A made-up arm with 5 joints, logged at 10 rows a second.
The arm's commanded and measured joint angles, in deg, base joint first. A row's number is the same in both.
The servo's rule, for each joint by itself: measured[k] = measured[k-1] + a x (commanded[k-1-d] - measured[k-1]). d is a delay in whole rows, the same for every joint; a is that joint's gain. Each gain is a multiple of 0.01, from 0.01 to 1. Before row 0 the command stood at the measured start. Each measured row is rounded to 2 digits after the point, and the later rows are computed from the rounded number. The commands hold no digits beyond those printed.
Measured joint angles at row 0:
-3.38, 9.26, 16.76, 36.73, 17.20
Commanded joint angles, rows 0 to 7:
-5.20, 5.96, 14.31, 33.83, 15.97
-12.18, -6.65, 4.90, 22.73, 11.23
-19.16, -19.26, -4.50, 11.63, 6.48
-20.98, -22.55, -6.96, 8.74, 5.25
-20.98, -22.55, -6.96, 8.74, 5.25
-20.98, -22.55, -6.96, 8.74, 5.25
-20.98, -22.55, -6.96, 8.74, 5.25
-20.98, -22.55, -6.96, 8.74, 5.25
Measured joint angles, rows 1 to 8:
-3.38, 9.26, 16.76, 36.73, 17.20
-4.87, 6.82, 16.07, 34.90, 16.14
-10.86, -3.15, 12.94, 27.23, 11.92
-17.67, -15.07, 8.06, 17.40, 7.24
-20.38, -20.61, 3.85, 11.94, 5.53
-20.87, -22.05, 0.82, 9.92, 5.29
-20.96, -22.42, -1.36, 9.18, 5.26
-20.98, -22.52, -2.93, 8.90, 5.25
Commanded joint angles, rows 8 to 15:
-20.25, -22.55, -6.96, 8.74, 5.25
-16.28, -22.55, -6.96, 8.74, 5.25
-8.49, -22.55, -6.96, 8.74, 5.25
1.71, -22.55, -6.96, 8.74, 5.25
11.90, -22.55, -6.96, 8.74, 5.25
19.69, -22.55, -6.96, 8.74, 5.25
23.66, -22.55, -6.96, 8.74, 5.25
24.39, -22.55, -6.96, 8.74, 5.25
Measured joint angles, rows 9 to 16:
-20.98, -22.54, -4.06, 8.80, 5.25
-20.38, -22.55, -4.87, 8.76, 5.25
-17.02, -22.55, -5.46, 8.75, 5.25
-10.03, -22.55, -5.88, 8.74, 5.25
-0.40, -22.55, -6.18, 8.74, 5.25
9.69, -22.55, -6.40, 8.74, 5.25
17.89, -22.55, -6.56, 8.74, 5.25
22.62, -22.55, -6.67, 8.74, 5.25

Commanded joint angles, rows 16 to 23:
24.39, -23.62, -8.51, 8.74, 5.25
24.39, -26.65, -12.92, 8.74, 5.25
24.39, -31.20, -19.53, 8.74, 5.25
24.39, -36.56, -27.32, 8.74, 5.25
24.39, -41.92, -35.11, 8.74, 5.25
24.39, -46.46, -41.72, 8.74, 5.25
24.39, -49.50, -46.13, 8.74, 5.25
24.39, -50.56, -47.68, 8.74, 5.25
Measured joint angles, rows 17 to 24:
24.07, -22.55, -6.75, 8.74, 5.25
24.33, -23.34, -7.24, 8.74, 5.25
24.38, -25.79, -8.83, 8.74, 5.25
24.39, -29.79, -11.83, 8.74, 5.25
24.39, -34.80, -16.17, 8.74, 5.25
24.39, -40.07, -21.47, 8.74, 5.25
24.39, -44.80, -27.14, 8.74, 5.25
24.39, -48.28, -32.46, 8.74, 5.25

